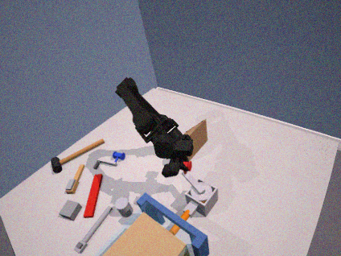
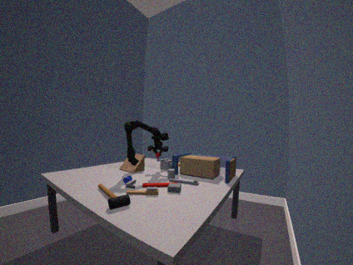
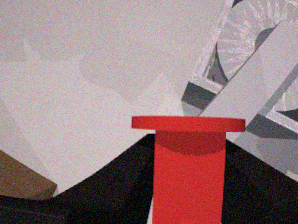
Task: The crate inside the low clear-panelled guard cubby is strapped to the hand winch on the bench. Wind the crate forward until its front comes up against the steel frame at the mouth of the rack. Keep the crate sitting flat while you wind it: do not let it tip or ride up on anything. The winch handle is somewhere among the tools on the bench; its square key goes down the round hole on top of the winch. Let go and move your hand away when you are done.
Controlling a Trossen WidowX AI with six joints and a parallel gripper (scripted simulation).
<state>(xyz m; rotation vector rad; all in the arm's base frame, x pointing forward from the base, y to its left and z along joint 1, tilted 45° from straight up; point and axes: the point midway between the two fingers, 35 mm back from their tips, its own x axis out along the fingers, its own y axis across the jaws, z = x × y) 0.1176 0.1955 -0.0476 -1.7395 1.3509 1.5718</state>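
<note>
Right now my gripper tip is 30 mm above the winch handle, 20 mm to the right of it and 10 mm short of it. The rest, counted from my gripper tip: red knob 20 mm to the right, 10 mm ahead; then grey winch 100 mm below, 70 mm to the left, 10 mm ahead; then blue steel frame 180 mm ahead, 100 mm to the left, 30 mm below.
</note>
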